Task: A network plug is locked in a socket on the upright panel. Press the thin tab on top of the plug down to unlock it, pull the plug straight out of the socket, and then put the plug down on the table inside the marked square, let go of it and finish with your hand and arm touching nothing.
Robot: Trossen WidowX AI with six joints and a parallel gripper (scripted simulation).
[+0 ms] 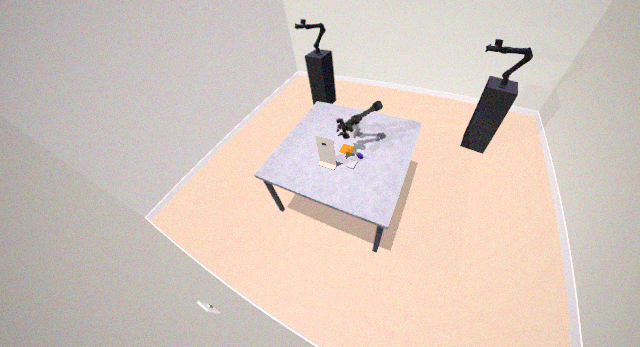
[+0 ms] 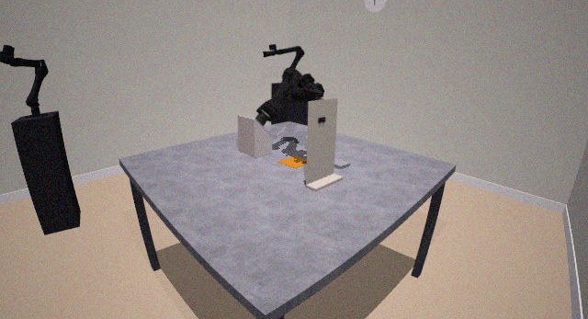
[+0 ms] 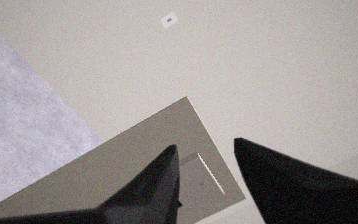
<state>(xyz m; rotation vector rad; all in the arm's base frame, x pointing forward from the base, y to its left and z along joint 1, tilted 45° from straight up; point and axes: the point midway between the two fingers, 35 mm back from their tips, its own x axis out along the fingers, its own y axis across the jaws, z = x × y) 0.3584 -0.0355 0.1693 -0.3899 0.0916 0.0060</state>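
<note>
My gripper tip is 70 mm short of the network plug, 80 mm to the left of it and 70 mm above it. The rest, counted from my gripper tip: flat pale plate 20 mm behind, 120 mm to the left, 320 mm below; then upright beige panel 90 mm ahead, 80 mm to the right, 180 mm below; then purple object 130 mm behind, 150 mm to the left, 310 mm below.
</note>
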